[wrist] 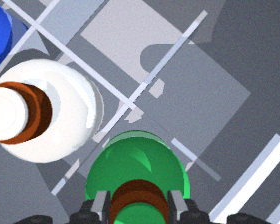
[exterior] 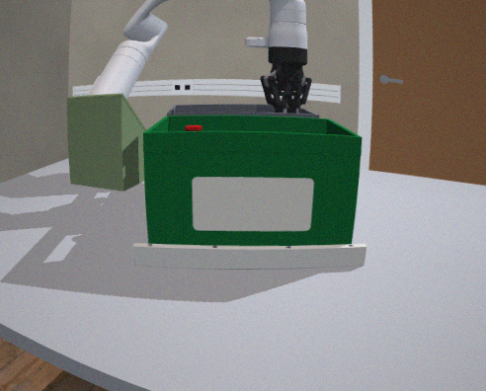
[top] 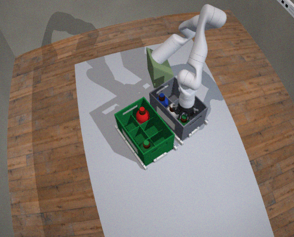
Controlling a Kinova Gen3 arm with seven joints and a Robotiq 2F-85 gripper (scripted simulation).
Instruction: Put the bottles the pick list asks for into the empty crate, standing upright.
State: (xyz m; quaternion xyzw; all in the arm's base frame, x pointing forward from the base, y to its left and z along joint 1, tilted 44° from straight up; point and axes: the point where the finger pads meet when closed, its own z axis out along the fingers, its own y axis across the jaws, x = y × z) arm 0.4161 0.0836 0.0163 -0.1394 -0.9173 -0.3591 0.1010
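Now: the white-label bottle 70 mm behind my hand, 50 mm to the right of it and 70 mm below it. From my hand the other things lie so: grey crate: 100 mm behind, 10 mm to the right, 80 mm below; green crate: 20 mm ahead, 210 mm to the right, 80 mm below; blue-label bottle: 150 mm behind, 90 mm to the right, 70 mm below.
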